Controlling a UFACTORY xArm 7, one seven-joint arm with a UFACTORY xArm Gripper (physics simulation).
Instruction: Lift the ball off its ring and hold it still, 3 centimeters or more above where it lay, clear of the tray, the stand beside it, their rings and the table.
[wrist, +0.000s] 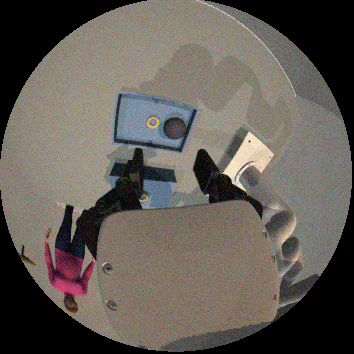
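Seen in the pictures: gripper, between the fingertips: (169, 158); arm's base, origin of its link: (245, 172).
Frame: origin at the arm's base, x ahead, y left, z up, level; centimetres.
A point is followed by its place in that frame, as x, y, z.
Note:
A dark ball (175, 128) {32.9, -13.5, 2.3} sits inside the blue tray (116, 120) {46.6, -14.2, -2.0}, near the tray's right wall. An orange ring (153, 122) {37.5, -13.3, -3.0} lies on the tray floor to the left of the ball. My gripper (169, 158) {35.7, -13.3, 14.0} is open and empty, its two black fingers spread wide. In the view the fingertips are below the tray and the ball. The blue stand (162, 192) {34.2, 5.8, 2.8} shows beside the tray, partly behind the left finger. Another orange ring (144, 197) {39.9, 7.7, 3.1} on the stand is partly hidden by that finger. Whatever lies directly under the ball is hidden.
The robot's pale base plate (257, 150) {0.2, -10.9, 0.3} and grey arm (280, 220) {3.9, -2.2, 24.7} are at the right. The table (70, 100) {61.6, -22.1, -3.3} surrounds the tray, with an edge at the upper right. A figure in a pink top (68, 270) shows at the lower left. Arm shadows fall beyond the tray.

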